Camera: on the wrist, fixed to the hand. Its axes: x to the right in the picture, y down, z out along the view.
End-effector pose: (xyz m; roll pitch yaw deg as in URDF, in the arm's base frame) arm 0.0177 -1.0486 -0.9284 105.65 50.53 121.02
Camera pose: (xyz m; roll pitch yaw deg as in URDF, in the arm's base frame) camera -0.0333 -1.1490 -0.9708 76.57 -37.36 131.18
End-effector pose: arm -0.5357 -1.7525 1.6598 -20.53 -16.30 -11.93
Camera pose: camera -0.5551 -1.8663 1.6258 -30.56 41.39 60.74
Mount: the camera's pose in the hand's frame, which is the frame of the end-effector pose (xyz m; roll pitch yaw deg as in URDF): -0.0052 -0.0961 -0.0722 -7.72 23.70 88.19
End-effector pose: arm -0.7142 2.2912 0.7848 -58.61 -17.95 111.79
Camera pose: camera -0.6036 2.3154 0.8255 -76.23 68.98 133.66
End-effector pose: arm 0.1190 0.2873 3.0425 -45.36 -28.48 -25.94
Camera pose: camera 0.0553 0.1861 3.0555 -64.88 53.79 11.25
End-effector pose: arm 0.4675 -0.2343 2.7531 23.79 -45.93 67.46
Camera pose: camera 0.5493 -0.1906 2.6765 -52.91 -1.25 156.36
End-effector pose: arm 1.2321 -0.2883 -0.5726 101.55 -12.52 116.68
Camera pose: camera 1.1462 -0.3178 -0.6515 -49.59 -73.78 -112.23
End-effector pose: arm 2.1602 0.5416 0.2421 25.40 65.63 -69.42
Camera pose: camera 2.0731 0.6147 0.2029 58.65 0.81 18.36
